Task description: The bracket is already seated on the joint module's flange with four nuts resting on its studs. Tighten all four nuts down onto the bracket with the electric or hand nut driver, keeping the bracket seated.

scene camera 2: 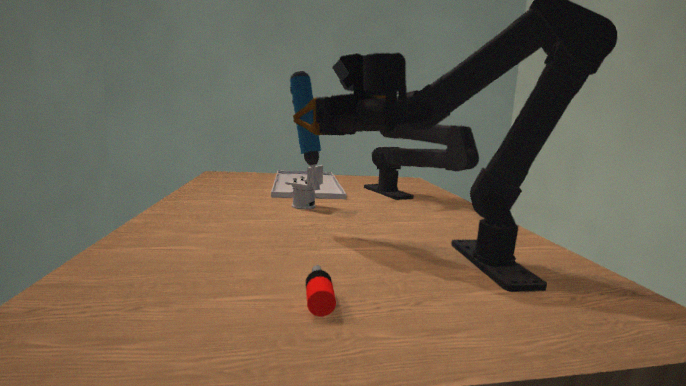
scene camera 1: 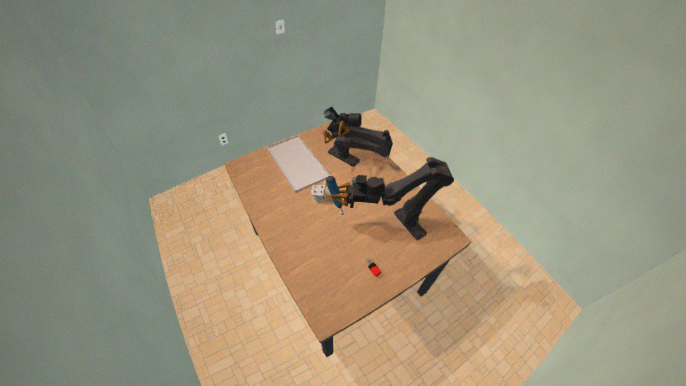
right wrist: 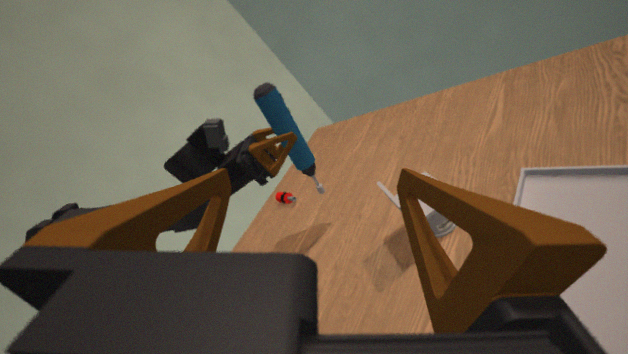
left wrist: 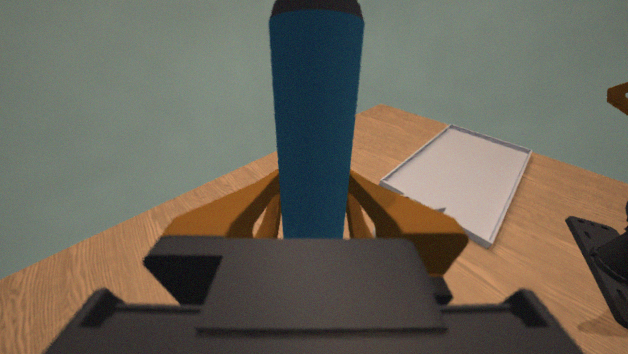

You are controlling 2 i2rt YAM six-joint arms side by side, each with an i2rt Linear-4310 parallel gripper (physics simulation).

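Where they show: left gripper, fingertip midpoint: (scene camera 2: 301, 119) (scene camera 1: 332, 192) (right wrist: 294, 130) (left wrist: 313, 176); right gripper, fingertip midpoint: (scene camera 1: 332, 139) (right wrist: 314, 178); left arm's base, origin of the base link: (scene camera 2: 492, 264) (scene camera 1: 409, 223); right arm's base, origin of the base link: (scene camera 2: 387, 192) (scene camera 1: 343, 156) (left wrist: 613, 269).
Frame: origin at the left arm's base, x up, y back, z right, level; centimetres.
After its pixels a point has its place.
Note:
The white bracket (scene camera 1: 318, 190) {x 6.9, y -32.2, z 37.6 cm} (scene camera 2: 315, 177) (right wrist: 388, 195) {x 11.0, y -28.9, z 36.6 cm} sits on the joint module (scene camera 2: 303, 199) {x 2.5, y -32.1, z 35.2 cm} (right wrist: 443, 226) {x 1.8, y -30.1, z 40.3 cm}, its plate standing upright. Small dark nuts (scene camera 2: 295, 180) {x 7.1, y -34.3, z 37.1 cm} show on it in scene camera 2, too small to tell how tight. My left gripper (scene camera 1: 334, 194) {x 22.7, y -33.5, z 21.2 cm} (scene camera 2: 300, 118) {x 22.7, y -33.5, z 21.2 cm} is shut on the blue nut driver (scene camera 1: 331, 186) {x 29.0, y -34.7, z 19.9 cm} (scene camera 2: 301, 90) {x 28.3, y -33.7, z 19.4 cm} (left wrist: 316, 125) {x 27.5, y -31.8, z 19.9 cm} (right wrist: 280, 117) {x 26.5, y -32.4, z 23.0 cm}, held nearly upright with its socket tip (scene camera 1: 342, 212) {x 10.5, y -30.3, z 17.3 cm} (right wrist: 320, 189) {x 9.8, y -29.8, z 18.3 cm} down. The tip hangs beside the bracket, apart from it in the right wrist view; in scene camera 2 it is hidden. My right gripper (scene camera 1: 335, 132) {x 28.1, y -18.5, z 47.2 cm} (right wrist: 314, 178) is open and empty, away from the bracket.
A red and black driver (scene camera 1: 374, 270) {x 3.1, y -31.8, z -13.0 cm} (scene camera 2: 320, 295) {x 2.8, y -31.1, z -15.0 cm} (right wrist: 284, 197) {x 2.9, y -30.3, z -9.4 cm} lies on the wooden table (scene camera 1: 300, 250) {x 0.0, y -54.8, z 14.6 cm} (scene camera 2: 200, 300) {x 0.0, y -45.9, z -11.0 cm}. A shallow white tray (scene camera 1: 299, 162) {x 0.4, y -29.2, z 67.3 cm} (scene camera 2: 330, 196) {x 0.7, y -23.9, z 47.9 cm} (left wrist: 465, 175) {x 0.4, y -28.6, z 65.8 cm} (right wrist: 575, 215) {x 0.4, y -34.9, z 53.4 cm} lies behind the module in scene camera 2.

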